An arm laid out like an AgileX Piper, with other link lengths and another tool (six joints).
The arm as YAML. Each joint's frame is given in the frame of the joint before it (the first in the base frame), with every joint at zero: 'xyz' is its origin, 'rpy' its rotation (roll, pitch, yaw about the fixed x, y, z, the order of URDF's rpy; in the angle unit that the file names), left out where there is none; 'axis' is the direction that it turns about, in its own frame. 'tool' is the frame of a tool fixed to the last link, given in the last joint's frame.
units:
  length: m
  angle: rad
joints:
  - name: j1
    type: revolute
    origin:
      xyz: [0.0, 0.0, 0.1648]
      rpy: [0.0, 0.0, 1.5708]
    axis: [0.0, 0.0, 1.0]
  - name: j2
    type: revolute
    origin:
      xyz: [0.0, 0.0, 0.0]
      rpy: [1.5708, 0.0, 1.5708]
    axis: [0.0, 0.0, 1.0]
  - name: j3
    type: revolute
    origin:
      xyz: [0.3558, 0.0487, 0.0]
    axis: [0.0, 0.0, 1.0]
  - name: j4
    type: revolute
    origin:
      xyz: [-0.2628, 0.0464, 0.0]
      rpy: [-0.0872, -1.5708, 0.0]
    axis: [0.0, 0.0, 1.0]
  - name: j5
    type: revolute
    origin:
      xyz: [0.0, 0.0, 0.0]
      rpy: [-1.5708, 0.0, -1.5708]
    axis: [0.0, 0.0, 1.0]
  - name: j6
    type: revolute
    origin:
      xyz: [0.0, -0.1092, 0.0]
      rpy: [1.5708, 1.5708, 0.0]
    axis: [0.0, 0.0, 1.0]
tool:
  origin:
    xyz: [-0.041, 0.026, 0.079]
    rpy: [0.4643, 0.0, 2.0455]
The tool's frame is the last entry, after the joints.
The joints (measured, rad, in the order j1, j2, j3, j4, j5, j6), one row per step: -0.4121, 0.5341, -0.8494, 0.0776, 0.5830, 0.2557; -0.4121, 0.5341, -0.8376, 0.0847, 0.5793, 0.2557; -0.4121, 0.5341, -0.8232, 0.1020, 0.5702, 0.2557; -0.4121, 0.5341, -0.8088, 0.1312, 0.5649, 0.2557; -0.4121, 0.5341, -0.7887, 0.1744, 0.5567, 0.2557; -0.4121, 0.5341, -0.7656, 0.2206, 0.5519, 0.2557; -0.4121, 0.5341, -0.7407, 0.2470, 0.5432, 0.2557; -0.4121, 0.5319, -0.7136, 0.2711, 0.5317, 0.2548; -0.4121, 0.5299, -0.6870, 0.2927, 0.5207, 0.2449; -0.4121, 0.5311, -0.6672, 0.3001, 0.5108, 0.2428; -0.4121, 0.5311, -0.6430, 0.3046, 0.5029, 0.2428; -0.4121, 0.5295, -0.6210, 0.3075, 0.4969, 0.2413; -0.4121, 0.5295, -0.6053, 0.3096, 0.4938, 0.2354; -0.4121, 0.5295, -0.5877, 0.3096, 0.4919, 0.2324; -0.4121, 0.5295, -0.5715, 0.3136, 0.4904, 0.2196; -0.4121, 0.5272, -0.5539, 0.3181, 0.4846, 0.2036; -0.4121, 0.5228, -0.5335, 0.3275, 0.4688, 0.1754
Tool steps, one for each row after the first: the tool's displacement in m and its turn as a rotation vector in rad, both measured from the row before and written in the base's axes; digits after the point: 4 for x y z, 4 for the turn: 0.0012, 0.0003, -0.0039, 0.0094, 0.0048, 0.0025; 0.0018, 0.0012, -0.0035, 0.0171, -0.0017, 0.0057; 0.0018, 0.0025, -0.0035, 0.0288, -0.0026, 0.0100; 0.0025, 0.0036, -0.0044, 0.0424, -0.0054, 0.0137; 0.0025, 0.0038, -0.0059, 0.0477, -0.0008, 0.0141; 0.0022, 0.0015, -0.0072, 0.0302, 0.0047, 0.0060; 0.0016, 0.0013, -0.0075, 0.0266, 0.0033, 0.0041; 0.0013, 0.0010, -0.0080, 0.0162, 0.0067, 0.0050; 0.0015, -0.0004, -0.0065, 0.0099, 0.0079, -0.0006; 0.0011, -0.0004, -0.0087, 0.0112, 0.0133, -0.0014; 0.0004, -0.0002, -0.0080, 0.0074, 0.0125, -0.0008; 0.0003, -0.0001, -0.0063, 0.0017, 0.0122, 0.0012; 0.0001, -0.0002, -0.0074, 0.0036, 0.0152, 0.0004; 0.0000, 0.0003, -0.0070, -0.0021, 0.0150, 0.0042; -0.0004, 0.0002, -0.0067, -0.0064, 0.0109, 0.0041; -0.0004, 0.0000, -0.0062, -0.0162, 0.0037, 0.0056
